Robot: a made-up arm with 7 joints. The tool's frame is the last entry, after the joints. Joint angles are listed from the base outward.
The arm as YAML. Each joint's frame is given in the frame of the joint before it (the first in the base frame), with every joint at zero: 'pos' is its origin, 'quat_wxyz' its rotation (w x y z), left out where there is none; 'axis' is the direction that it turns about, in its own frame. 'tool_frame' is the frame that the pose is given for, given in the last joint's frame.
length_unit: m
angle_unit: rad
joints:
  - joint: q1
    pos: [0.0, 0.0, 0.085]
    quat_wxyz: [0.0, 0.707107, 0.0, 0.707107]
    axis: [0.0, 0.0, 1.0]
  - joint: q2
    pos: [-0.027, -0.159, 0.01]
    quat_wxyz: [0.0, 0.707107, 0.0, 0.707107]
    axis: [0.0, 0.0, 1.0]
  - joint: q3
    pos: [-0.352, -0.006, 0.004]
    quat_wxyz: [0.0, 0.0, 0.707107, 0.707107]
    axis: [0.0, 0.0, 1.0]
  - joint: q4
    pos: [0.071, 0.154, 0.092]
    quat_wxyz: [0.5, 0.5, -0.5, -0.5]
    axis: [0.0, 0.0, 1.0]
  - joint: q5
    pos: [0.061, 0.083, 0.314]
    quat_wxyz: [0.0, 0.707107, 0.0, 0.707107]
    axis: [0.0, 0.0, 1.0]
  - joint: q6
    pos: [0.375, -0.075, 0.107]
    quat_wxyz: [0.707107, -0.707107, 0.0, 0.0]
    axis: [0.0, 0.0, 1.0]
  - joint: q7
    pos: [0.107, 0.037, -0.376]
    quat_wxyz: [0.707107, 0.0, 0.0, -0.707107]
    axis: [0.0, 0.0, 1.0]
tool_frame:
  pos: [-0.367, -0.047, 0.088]
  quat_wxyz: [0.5, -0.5, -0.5, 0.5]
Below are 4 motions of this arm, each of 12 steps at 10 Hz.
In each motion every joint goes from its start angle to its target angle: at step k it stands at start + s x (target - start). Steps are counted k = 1, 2, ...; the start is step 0. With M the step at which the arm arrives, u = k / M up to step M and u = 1 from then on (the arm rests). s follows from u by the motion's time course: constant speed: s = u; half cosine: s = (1 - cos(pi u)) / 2; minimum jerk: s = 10 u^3 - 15 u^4 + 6 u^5.
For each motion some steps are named. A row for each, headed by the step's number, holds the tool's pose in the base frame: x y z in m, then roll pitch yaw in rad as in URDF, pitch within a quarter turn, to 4 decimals.
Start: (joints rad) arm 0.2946 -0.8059 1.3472 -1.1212 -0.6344 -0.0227 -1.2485
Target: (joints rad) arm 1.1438 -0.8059 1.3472 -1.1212 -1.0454 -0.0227 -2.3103
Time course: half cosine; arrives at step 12
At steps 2, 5, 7, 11, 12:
2: -0.2275 1.2939 -0.3165 2.2940 0.3570 -3.0416
5: -0.3694 1.3489 0.0968 1.9820 0.2274 -2.8379
7: -0.4868 1.2567 0.4510 1.7367 0.2624 -2.6086
11: -0.6229 0.9427 0.8370 1.5141 0.5145 -2.2920
12: -0.6284 0.9234 0.8510 1.5083 0.5313 -2.2769

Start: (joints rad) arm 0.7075 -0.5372 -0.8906 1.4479 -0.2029 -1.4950 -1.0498
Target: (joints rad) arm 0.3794 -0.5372 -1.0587 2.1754 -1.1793 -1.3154 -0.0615
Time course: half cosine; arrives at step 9
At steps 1, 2, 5, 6, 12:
1: 0.0339 0.0491 1.4892 0.7565 0.1750 1.5368
2: -0.0837 0.0628 1.5193 0.6274 0.1363 1.4290
5: -0.7610 0.1494 1.3783 -0.0362 -0.3675 1.2056
6: -0.9531 0.1690 1.2078 -0.3023 -0.5775 1.3188
12: -1.1390 0.1777 0.8642 -0.8744 -0.7956 1.7652

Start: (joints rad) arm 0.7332 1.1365 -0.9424 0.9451 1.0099 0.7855 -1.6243
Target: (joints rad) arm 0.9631 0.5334 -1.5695 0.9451 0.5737 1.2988 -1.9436
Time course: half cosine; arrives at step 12
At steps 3, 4, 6, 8, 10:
3: 0.2275 -0.5137 0.7225 1.4579 -0.6359 1.2495
4: 0.1601 -0.6130 0.6894 1.5013 -0.7349 1.1197
6: -0.0477 -0.8009 0.5820 1.6983 -0.9303 0.7094
8: -0.3040 -0.8949 0.4607 2.0347 -1.0263 0.1464
10: -0.5068 -0.8967 0.3815 2.2959 -1.0176 -0.2935

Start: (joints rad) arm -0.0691 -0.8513 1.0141 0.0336 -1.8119 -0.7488 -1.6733
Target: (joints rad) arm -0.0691 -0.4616 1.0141 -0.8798 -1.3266 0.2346 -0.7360
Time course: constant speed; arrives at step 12
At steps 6, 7, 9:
6: 0.0357 1.2734 -0.0812 1.8397 0.5452 2.8901
7: 0.0073 1.2535 -0.1091 1.8306 0.5739 2.8302
9: -0.0566 1.1960 -0.1558 1.7932 0.6539 2.7095

